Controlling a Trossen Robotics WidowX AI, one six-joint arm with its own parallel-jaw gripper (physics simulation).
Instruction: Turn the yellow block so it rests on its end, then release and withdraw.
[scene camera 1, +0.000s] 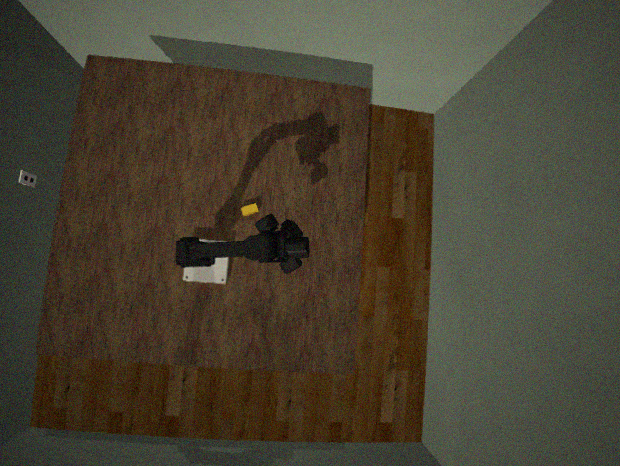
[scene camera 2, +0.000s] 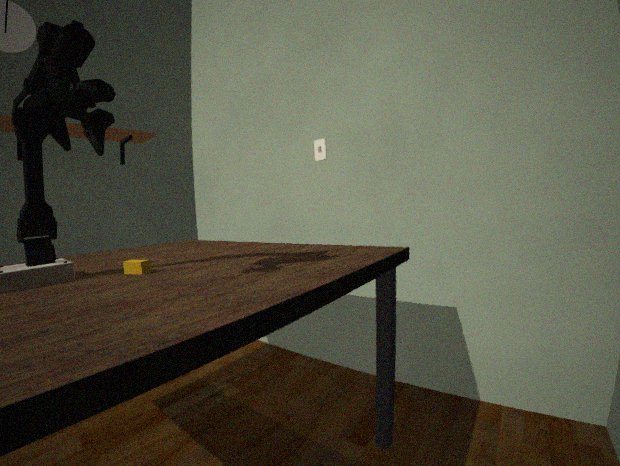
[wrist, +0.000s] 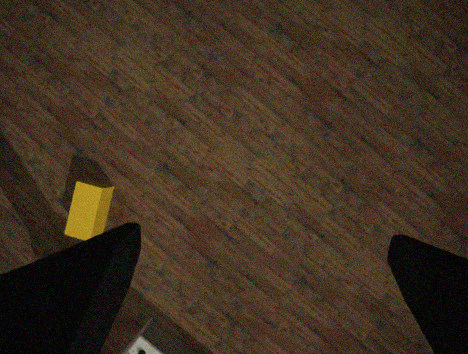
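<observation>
The yellow block (scene camera 1: 249, 209) (scene camera 2: 136, 267) (wrist: 87, 210) lies on a long side on the brown wooden table (scene camera 1: 150, 150) (scene camera 2: 150, 310), near the arm's base. In the wrist view it is at the left, just beyond the left finger, whose edge comes close to its lower corner in the picture. My gripper (scene camera 2: 85, 151) (wrist: 266, 241) is open and empty, its fingers pointing down. It is high above the table and apart from the block. The dark arm hides the fingers partly in the overhead view.
The white base plate (scene camera 1: 219, 273) (scene camera 2: 42, 277) (wrist: 142, 346) of the arm is on the table close to the block. The arm's shadow falls across the table beside the block. A wooden wall shelf (scene camera 2: 142, 135) shows behind the arm.
</observation>
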